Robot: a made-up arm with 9 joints. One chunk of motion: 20 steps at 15 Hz.
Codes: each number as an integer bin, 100 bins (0 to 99) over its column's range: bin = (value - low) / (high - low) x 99, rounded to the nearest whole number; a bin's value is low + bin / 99 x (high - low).
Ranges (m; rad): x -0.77..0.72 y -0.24..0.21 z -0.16..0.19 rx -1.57..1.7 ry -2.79..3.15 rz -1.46..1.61
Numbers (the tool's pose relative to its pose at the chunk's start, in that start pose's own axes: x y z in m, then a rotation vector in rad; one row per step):
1: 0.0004 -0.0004 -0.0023 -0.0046 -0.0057 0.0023
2: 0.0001 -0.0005 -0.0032 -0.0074 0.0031 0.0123
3: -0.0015 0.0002 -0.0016 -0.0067 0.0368 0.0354
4: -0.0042 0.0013 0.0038 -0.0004 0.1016 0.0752
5: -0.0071 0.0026 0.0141 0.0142 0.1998 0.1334
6: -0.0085 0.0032 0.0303 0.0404 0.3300 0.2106
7: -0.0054 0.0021 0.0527 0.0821 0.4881 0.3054
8: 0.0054 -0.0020 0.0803 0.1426 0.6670 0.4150
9: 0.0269 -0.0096 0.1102 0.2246 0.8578 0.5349
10: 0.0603 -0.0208 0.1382 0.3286 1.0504 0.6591
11: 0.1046 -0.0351 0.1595 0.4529 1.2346 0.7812
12: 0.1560 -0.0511 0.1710 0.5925 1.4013 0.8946
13: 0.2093 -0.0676 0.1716 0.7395 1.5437 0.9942
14: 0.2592 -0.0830 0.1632 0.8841 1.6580 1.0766
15: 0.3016 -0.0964 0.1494 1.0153 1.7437 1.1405
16: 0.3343 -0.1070 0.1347 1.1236 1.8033 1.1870
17: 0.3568 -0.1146 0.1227 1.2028 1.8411 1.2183
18: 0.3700 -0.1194 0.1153 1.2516 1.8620 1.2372
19: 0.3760 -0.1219 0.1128 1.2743 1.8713 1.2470
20: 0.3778 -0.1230 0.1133 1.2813 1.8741 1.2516
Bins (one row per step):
1: 51 53 45 47 46 47
2: 51 53 44 47 47 47
3: 51 53 45 47 47 48
4: 51 53 46 48 48 50
5: 51 53 49 48 50 51
6: 51 54 54 49 52 54
7: 51 53 60 50 55 57
8: 52 52 68 52 58 60
9: 53 51 76 54 61 64
10: 55 48 84 57 64 68
11: 58 45 90 61 67 72
12: 62 42 94 65 70 76
13: 65 38 94 70 72 79
14: 68 35 91 74 74 82
15: 71 32 88 78 76 84
16: 73 29 83 82 77 85
17: 75 28 80 84 77 86
18: 76 27 78 85 78 87
19: 76 26 77 86 78 87
20: 76 26 77 86 78 87

